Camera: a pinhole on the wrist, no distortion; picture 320 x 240 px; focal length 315.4 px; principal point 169.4 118.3 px. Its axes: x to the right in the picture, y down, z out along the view. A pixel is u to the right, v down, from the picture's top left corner.
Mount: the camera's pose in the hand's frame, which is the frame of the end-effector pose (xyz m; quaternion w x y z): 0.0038 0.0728 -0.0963 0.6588 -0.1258 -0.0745 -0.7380
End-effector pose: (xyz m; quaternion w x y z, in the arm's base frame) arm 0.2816 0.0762 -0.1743 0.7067 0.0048 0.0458 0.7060
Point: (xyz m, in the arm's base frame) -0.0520 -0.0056 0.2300
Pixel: 90 16
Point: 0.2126 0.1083 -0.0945
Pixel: 254 144
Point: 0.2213 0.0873 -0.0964
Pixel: 277 107
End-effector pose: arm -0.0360 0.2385 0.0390 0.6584 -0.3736 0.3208 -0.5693
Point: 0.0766 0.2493 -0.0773
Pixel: 79 85
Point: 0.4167 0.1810 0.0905
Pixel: 185 165
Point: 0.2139 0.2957 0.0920
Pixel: 253 76
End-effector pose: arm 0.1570 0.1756 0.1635 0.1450 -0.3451 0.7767 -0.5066
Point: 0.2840 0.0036 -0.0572
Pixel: 237 93
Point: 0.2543 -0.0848 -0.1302
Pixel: 198 139
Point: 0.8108 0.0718 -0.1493
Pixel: outside the picture
